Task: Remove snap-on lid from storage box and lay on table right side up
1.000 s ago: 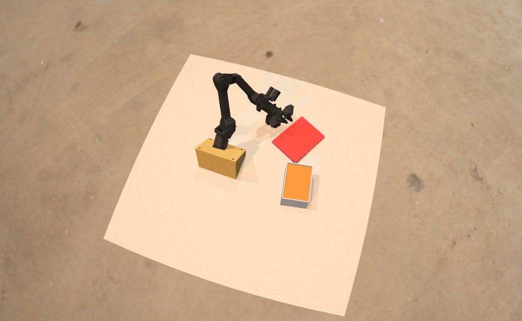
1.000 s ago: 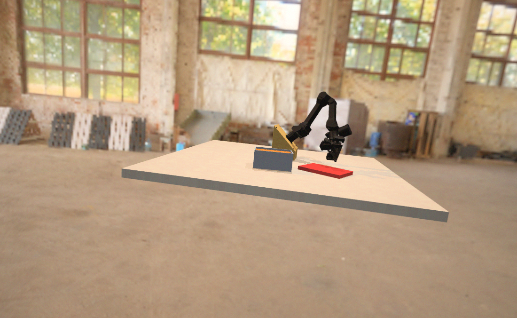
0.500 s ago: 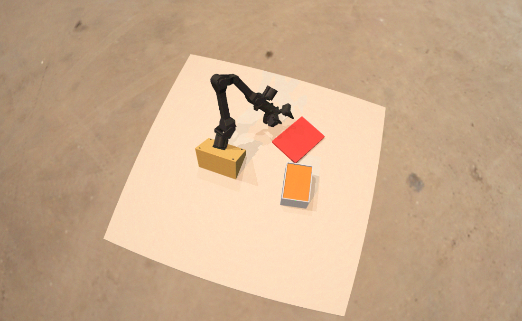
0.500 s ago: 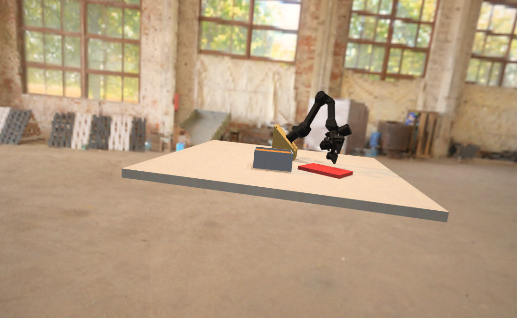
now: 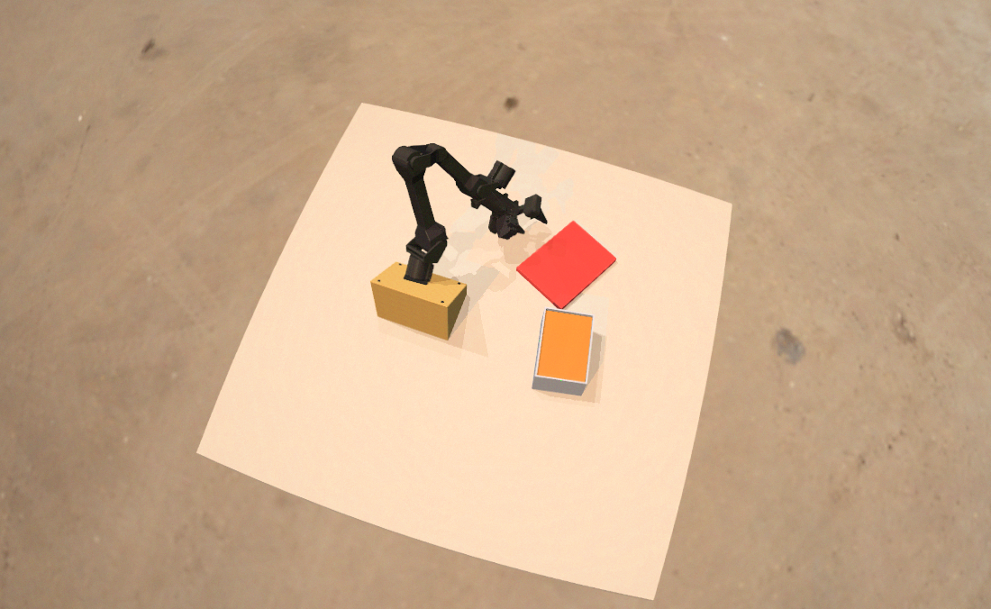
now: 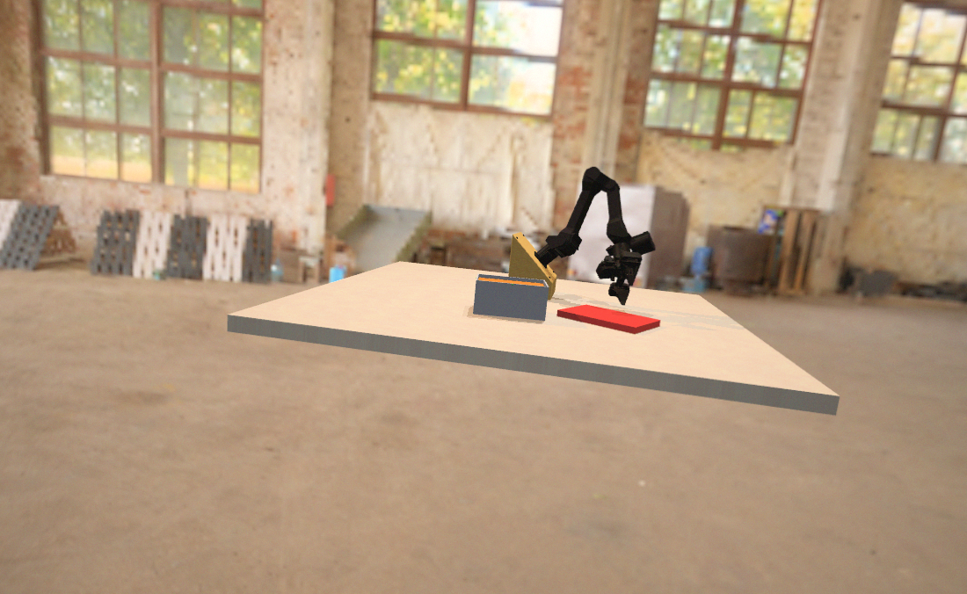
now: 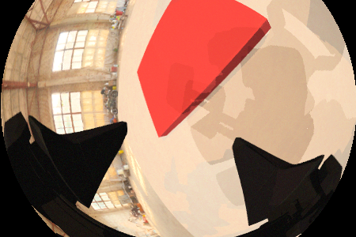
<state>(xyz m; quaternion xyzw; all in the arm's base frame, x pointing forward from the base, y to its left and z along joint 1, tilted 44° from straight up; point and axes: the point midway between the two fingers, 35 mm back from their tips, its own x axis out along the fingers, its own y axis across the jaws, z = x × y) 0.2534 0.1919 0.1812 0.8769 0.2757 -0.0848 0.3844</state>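
Right now the red lid is 11 cm ahead of my gripper tip, 6 cm to the right of it and 5 cm below it. From my gripper tip the other things lie so: grey storage box: 14 cm ahead, 35 cm to the right, 2 cm below.
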